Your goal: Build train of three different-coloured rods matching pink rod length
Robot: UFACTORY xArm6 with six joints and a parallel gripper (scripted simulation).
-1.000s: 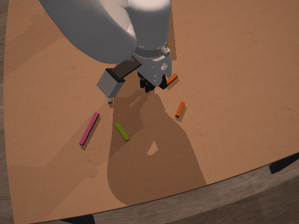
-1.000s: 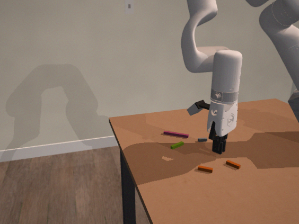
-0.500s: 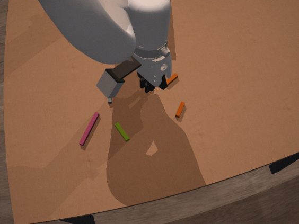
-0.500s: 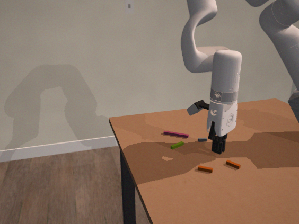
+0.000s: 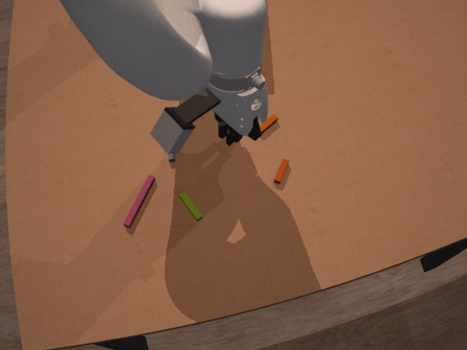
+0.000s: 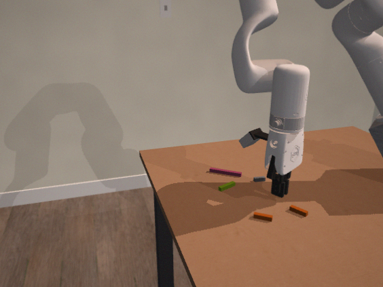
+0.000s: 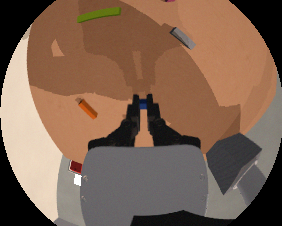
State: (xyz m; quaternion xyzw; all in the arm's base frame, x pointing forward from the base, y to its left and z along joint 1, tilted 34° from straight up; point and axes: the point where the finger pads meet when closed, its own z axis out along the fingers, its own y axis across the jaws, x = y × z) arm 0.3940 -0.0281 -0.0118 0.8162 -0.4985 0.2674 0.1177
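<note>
My gripper is now 100 mm to the left of the grey rod, 30 mm above it and 10 mm past it. From my hand the other things lie so: lime rod 100 mm to the right, 90 mm ahead, 30 mm below; then pink rod 170 mm to the right, 50 mm ahead, 30 mm below; then blue rod 20 mm below.
</note>
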